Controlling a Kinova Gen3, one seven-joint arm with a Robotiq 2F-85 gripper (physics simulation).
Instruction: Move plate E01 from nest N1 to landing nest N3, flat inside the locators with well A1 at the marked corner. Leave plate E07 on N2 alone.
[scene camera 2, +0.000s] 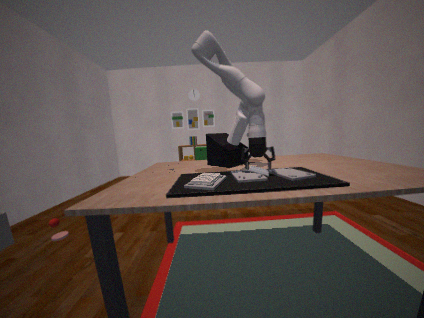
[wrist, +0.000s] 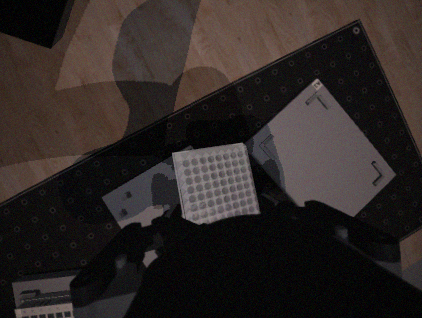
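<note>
A white plate with round wells (scene camera 2: 258, 171) (wrist: 217, 182) lies askew and looks tilted, partly over the middle nest (scene camera 2: 244, 176) (wrist: 142, 192) and out toward the right nest. The right nest (scene camera 2: 295, 173) (wrist: 330, 150) holds no plate; its corner locators and marked corner show in the wrist view. Another white plate (scene camera 2: 207, 178) (wrist: 45, 313) sits on the left nest (wrist: 42, 286), cut off in the wrist view. I cannot read plate or nest names. My gripper (scene camera 2: 259, 167) (wrist: 220, 207) is open and empty, low above the askew plate, whose near edge the gripper body hides.
The nests stand on a black perforated board (scene camera 2: 330, 183) (wrist: 340, 55) on the wooden table (scene camera 2: 120, 195) (wrist: 225, 35). A black block (scene camera 2: 222, 150) (wrist: 30, 20) stands behind the board, by the arm. Arm shadows cross the table and the middle nest.
</note>
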